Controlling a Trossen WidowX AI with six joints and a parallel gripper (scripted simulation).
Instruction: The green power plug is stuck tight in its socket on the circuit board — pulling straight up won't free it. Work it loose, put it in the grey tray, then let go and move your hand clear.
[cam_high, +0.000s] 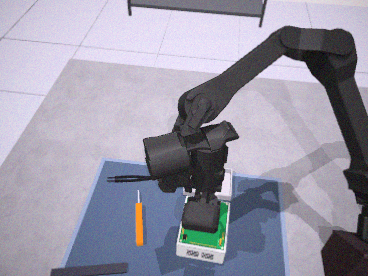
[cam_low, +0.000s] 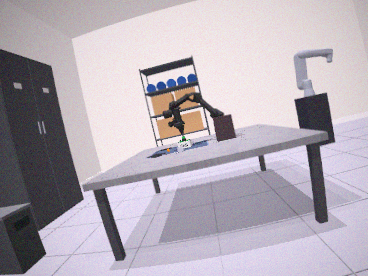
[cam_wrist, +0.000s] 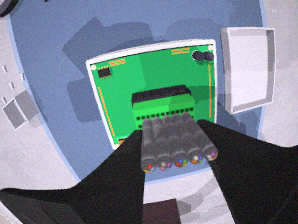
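Now: gripper tip 20 mm above the green power plug. From my gripper tip the other things lie so: blue mat: 50 mm ahead, 110 mm below; dark bar: 220 mm ahead, 110 mm to the left, 100 mm below.
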